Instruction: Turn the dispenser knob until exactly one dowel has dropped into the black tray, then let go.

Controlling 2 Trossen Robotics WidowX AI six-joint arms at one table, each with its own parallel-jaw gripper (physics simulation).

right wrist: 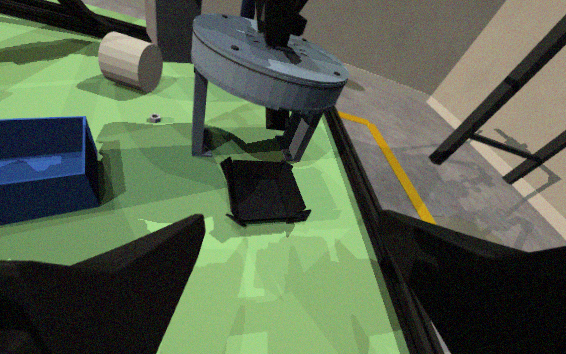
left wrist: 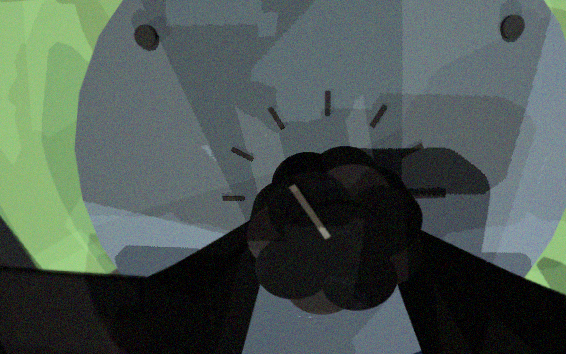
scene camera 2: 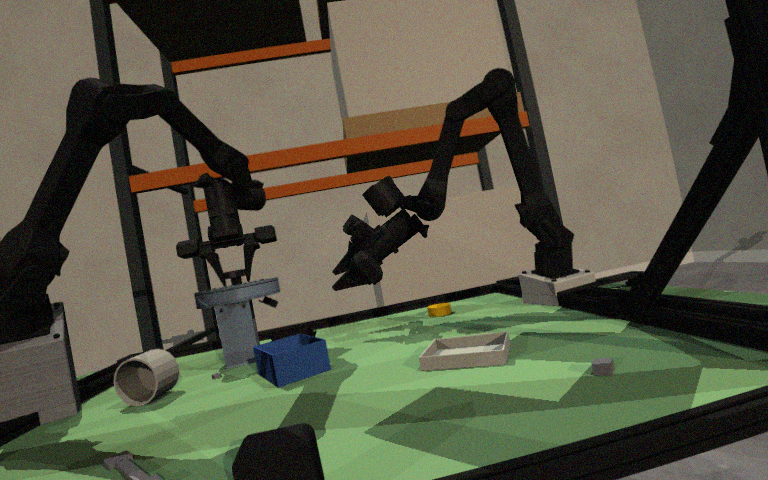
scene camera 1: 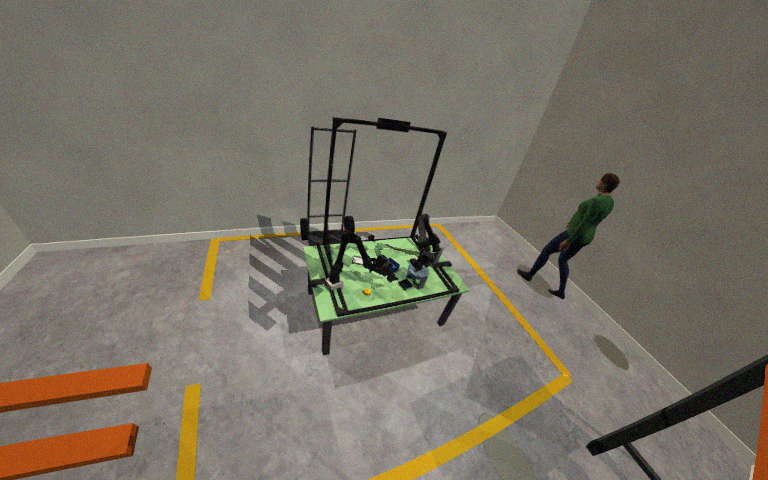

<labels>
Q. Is my right gripper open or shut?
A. Open.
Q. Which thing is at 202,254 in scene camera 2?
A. My left gripper.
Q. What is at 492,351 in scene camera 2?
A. A shallow tray.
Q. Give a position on a blue bin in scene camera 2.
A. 281,362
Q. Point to a grey dispenser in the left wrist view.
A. At 181,120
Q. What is my right gripper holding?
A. Nothing.
</labels>
